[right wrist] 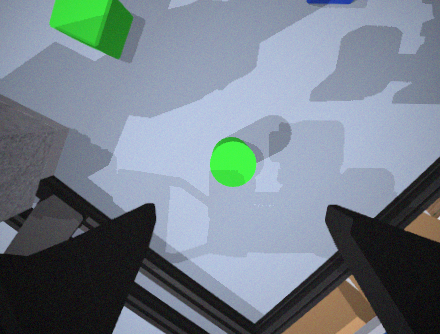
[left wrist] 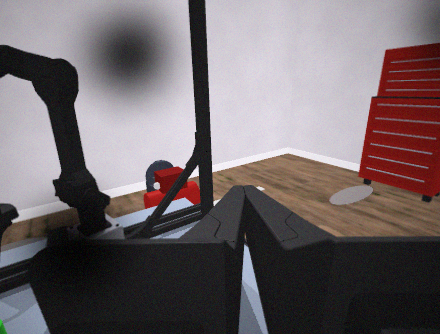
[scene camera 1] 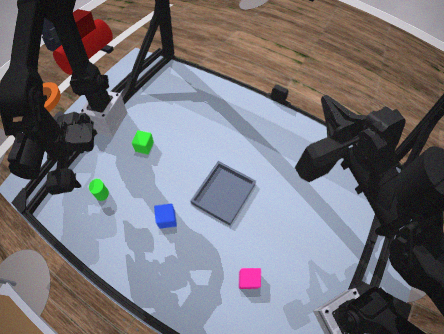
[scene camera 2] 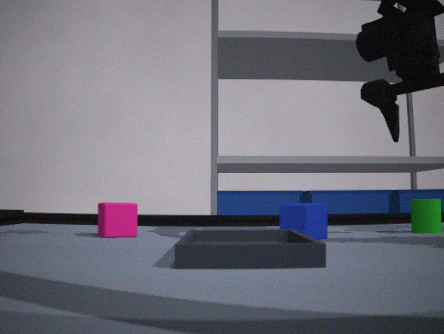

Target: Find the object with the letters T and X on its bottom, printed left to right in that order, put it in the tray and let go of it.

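Pixels of known places: left gripper, fingertip midpoint: (left wrist: 242, 194) (scene camera 1: 323, 96); right gripper, fingertip midpoint: (right wrist: 241, 212) (scene camera 1: 80, 169) (scene camera 2: 424, 138); left arm's base, link origin: (scene camera 1: 348, 316); right arm's base, link origin: (left wrist: 94, 226) (scene camera 1: 99, 102).
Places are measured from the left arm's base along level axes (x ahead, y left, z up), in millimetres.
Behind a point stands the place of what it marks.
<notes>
A green cylinder (scene camera 1: 99, 190) @[x 531, y 413, z -12 mm] (scene camera 2: 426, 216) @[x 550, y 399, z -36 mm] (right wrist: 233, 162) @[x 547, y 418, z -12 mm] stands upright at the left of scene camera 1. A green cube (scene camera 1: 143, 142) @[x 624, y 261, z -14 mm] (right wrist: 90, 22) @[x 636, y 274, z -15 mm] lies behind it. A blue cube (scene camera 1: 165, 216) @[x 404, y 272, z -15 mm] (scene camera 2: 304, 221) @[x 426, y 246, z -36 mm] (right wrist: 330, 1) @[x 419, y 294, z -53 mm] lies left of the grey tray (scene camera 1: 211, 212) @[x 382, y 166, z -42 mm] (scene camera 2: 250, 256) @[x 461, y 61, z -50 mm]. A pink cube (scene camera 1: 250, 278) @[x 194, y 156, z -15 mm] (scene camera 2: 118, 220) @[x 214, y 141, z -37 mm] lies near the front. The tray is empty. All bottoms face down; their letters are hidden. My right gripper (right wrist: 241, 212) @[x 549, y 426, z 79 mm] is open and empty, above the mat, with the cylinder ahead between its fingertips in the right wrist view. My left gripper (left wrist: 242, 194) @[x 350, y 0, z 324 mm] is shut and empty, raised at the right.
Black frame rails (right wrist: 300, 287) @[x 499, y 610, z -55 mm] edge the table near the right gripper. The right arm's grey base block (scene camera 1: 111, 117) @[x 737, y 329, z 5 mm] (right wrist: 30, 155) @[x 734, y 367, z -16 mm] stands close to the green cube. A black upright post (left wrist: 201, 100) @[x 983, y 77, z 329 mm] and a red tool cabinet (left wrist: 405, 135) show in the left wrist view.
</notes>
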